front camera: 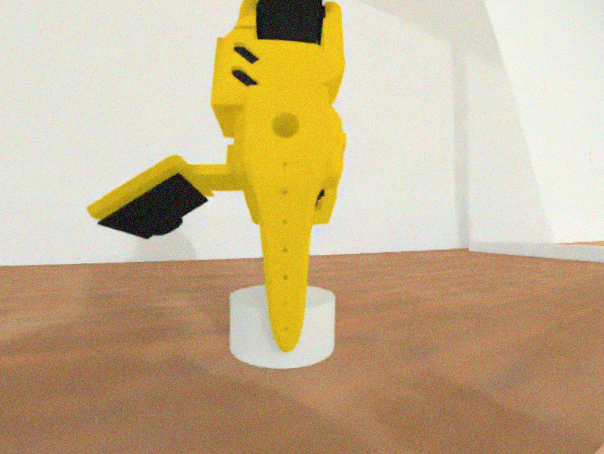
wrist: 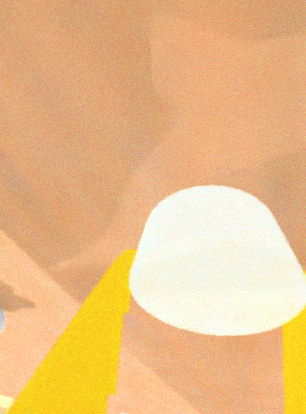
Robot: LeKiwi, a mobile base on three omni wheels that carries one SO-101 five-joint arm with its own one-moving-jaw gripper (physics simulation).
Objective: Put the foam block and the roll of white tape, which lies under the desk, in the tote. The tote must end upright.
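Frame: origin at the arm's base, x ahead, y left, z up, level; centimetres.
Seen in the pictures: hand at its tool point: point(front camera: 287, 337) point(wrist: 137, 261).
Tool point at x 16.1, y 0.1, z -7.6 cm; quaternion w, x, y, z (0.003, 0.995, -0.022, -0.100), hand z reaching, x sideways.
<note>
A point is followed by its place in that frame.
The roll of white tape point(front camera: 250, 330) @(x 16.4, y 1.6, z -7.5 cm) point(wrist: 215, 225) @(x 18.3, y 2.8, z -6.9 cm) stands on the wooden floor with its round side upright. My gripper point(front camera: 286, 342) point(wrist: 218, 270) points down at it and is shut on the roll. In the wrist view one yellow jaw presses on its left side and the other meets its right side, partly hidden behind the roll. In the front view the near jaw lies over the middle of the roll and hides the far one. The roll rests on the floor. The foam block and the tote do not show in either view.
A white wall point(front camera: 125, 100) @(x 49.0, y 26.6, z 16.6 cm) stands behind the roll, with a pale slanting panel point(front camera: 560, 100) @(x 110.6, y -113.2, z 51.1 cm) and a low light edge point(front camera: 540, 250) @(x 56.2, y -49.7, z -7.6 cm) at the right. A small grey-blue thing point(wrist: 1, 320) shows at the wrist view's left edge. Shadows cross the floor point(front camera: 450, 350) @(x 17.4, y -7.5, z -9.0 cm).
</note>
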